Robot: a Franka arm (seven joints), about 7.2 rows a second.
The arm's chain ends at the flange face. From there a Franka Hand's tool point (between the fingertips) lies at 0.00 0.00 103.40 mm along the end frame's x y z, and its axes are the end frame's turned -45 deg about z.
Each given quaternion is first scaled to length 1.
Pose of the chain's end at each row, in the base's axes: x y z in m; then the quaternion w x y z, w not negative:
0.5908 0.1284 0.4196 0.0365 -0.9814 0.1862 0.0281
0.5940 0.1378 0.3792 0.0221 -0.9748 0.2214 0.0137
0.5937 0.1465 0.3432 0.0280 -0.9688 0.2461 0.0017
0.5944 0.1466 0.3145 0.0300 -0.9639 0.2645 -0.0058
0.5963 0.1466 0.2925 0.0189 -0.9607 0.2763 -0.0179
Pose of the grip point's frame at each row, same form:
0.5865 0.1369 0.3166 0.0445 -0.9780 -0.2035 0.0120
0.5922 0.1429 0.2759 0.0257 -0.9854 -0.1685 0.0042
0.5948 0.1522 0.2400 0.0265 -0.9893 -0.1434 -0.0091
0.5972 0.1523 0.2113 0.0255 -0.9917 -0.1245 -0.0168
0.6009 0.1493 0.1892 0.0106 -0.9933 -0.1124 -0.0238

